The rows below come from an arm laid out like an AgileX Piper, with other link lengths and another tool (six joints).
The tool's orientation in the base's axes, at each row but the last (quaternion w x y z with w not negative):
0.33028, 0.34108, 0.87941, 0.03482
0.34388, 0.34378, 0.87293, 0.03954
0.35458, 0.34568, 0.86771, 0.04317
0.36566, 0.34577, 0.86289, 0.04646
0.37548, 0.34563, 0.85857, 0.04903
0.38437, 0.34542, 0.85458, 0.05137
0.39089, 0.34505, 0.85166, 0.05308
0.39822, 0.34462, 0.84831, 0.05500
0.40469, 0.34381, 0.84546, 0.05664
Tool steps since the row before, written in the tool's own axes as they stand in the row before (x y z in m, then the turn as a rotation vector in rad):
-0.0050, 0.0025, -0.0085, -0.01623, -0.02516, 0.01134
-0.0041, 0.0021, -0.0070, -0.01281, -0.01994, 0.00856
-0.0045, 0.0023, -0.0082, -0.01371, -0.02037, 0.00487
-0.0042, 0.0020, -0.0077, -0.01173, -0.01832, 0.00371
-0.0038, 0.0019, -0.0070, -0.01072, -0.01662, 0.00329
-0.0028, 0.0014, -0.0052, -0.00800, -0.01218, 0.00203
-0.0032, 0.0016, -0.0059, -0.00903, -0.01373, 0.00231
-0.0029, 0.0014, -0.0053, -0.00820, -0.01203, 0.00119
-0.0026, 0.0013, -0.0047, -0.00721, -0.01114, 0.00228
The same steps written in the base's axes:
-0.0010, 0.0002, 0.0101, 0.00125, -0.03122, -0.00701
-0.0010, 0.0002, 0.0083, 0.00070, -0.02463, -0.00526
-0.0017, 0.0003, 0.0095, -0.00147, -0.02490, -0.00212
-0.0019, 0.0002, 0.0088, -0.00206, -0.02190, -0.00178
-0.0019, 0.0003, 0.0080, -0.00188, -0.01990, -0.00151
-0.0015, 0.0002, 0.0059, -0.00158, -0.01461, -0.00075
-0.0018, 0.0003, 0.0067, -0.00176, -0.01648, -0.00085
-0.0017, 0.0002, 0.0060, -0.00201, -0.01447, 0.00000
-0.0016, 0.0002, 0.0053, -0.00117, -0.01337, -0.00103

